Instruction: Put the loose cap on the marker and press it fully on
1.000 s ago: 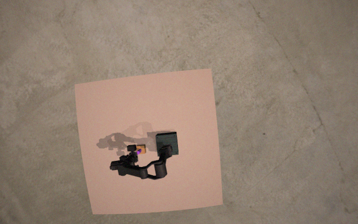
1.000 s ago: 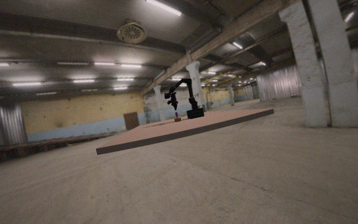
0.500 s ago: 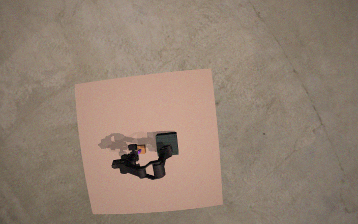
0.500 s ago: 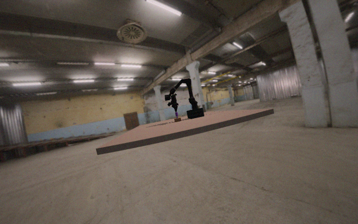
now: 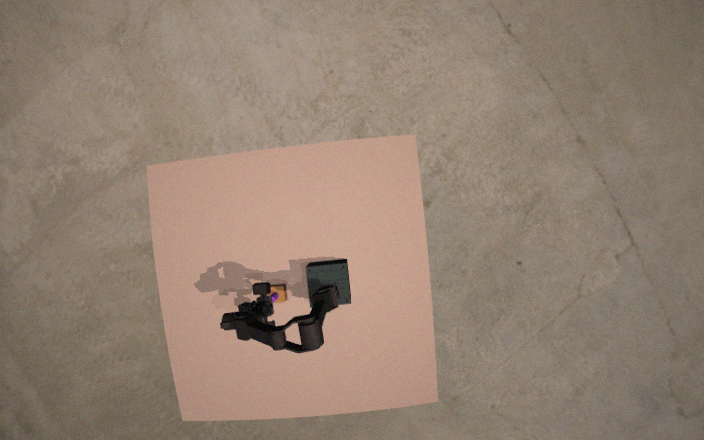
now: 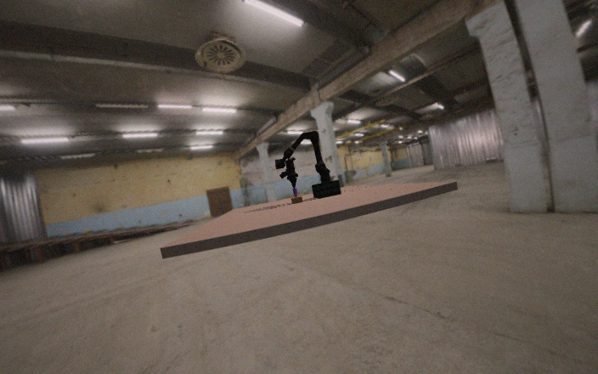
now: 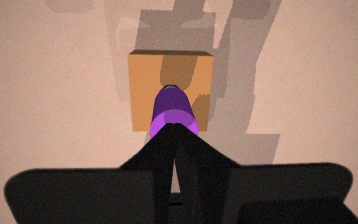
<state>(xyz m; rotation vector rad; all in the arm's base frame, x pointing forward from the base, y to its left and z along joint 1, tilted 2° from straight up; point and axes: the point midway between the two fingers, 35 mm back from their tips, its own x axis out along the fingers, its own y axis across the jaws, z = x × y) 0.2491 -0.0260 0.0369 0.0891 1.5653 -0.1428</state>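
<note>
Right now the purple cap is 20 mm below my gripper tip. Round my gripper tip: holder block: 90 mm below.
</note>
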